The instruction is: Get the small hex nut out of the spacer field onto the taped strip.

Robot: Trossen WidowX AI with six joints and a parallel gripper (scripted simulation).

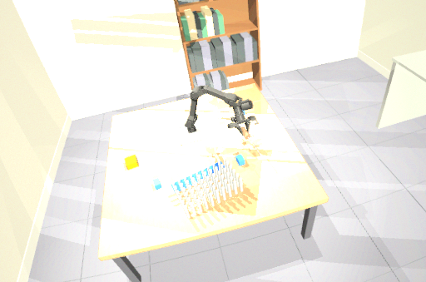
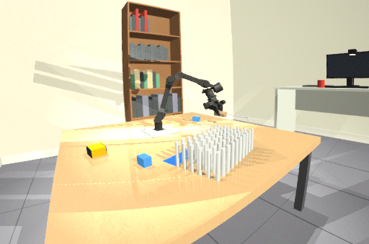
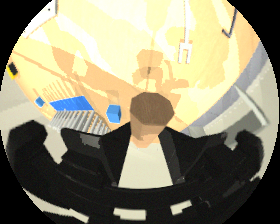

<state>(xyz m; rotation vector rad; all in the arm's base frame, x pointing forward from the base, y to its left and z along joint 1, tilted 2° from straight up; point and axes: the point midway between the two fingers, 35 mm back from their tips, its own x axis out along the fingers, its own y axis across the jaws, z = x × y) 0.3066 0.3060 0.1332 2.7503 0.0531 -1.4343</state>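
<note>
My gripper tip is now 10 cm short of the brown stick-like tool. Round my gripper tip: blue taped strip (37 cm to the right, 12 cm ahead, 11 cm below); thin grey tool (16 cm behind, 11 cm below, 6 cm to the left).
</note>
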